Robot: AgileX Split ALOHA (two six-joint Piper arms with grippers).
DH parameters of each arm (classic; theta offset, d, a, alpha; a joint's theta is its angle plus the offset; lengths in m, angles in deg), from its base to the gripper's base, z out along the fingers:
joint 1: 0 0.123 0 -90
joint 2: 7.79 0 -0.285 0
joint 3: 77.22 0 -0.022 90
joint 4: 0 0.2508 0 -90
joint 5: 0 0 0.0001 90
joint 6: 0 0.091 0 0
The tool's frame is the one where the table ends.
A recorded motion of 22 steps. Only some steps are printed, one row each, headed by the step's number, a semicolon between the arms.
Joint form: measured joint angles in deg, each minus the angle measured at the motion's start. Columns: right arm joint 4, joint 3, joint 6, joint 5, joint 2, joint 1; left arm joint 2, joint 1, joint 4, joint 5, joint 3, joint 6.
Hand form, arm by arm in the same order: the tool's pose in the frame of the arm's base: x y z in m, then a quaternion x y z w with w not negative. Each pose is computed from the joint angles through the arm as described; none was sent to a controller.
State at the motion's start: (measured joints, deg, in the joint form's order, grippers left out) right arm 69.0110 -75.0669 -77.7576 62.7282 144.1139 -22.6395; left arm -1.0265 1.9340 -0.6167 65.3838 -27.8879 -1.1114
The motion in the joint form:
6: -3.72 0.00 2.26 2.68 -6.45 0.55; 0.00 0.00 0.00 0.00 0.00 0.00
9: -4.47 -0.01 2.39 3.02 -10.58 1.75; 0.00 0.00 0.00 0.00 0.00 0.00
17: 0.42 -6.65 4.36 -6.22 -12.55 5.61; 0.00 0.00 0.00 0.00 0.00 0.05
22: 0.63 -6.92 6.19 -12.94 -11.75 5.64; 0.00 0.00 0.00 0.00 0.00 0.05
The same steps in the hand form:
6: 0.3792 -0.0727 0.0342 -0.04601 0.88056 0.44780 0.14822; -0.0095 -0.0012 0.2671 -0.02275 0.87210 -0.00186 0.48880
9: 0.3845 -0.0665 0.0615 -0.07666 0.88079 0.43629 0.16726; -0.0095 -0.0012 0.2671 -0.02275 0.87210 -0.00186 0.48880
17: 0.4284 -0.0568 0.0931 -0.06923 0.89088 0.36878 0.25601; -0.0095 -0.0012 0.2671 -0.02237 0.87211 -0.00164 0.48880
22: 0.4347 -0.0647 0.0838 -0.03114 0.90671 0.32581 0.26600; -0.0095 -0.0012 0.2671 -0.02237 0.87211 -0.00164 0.48880

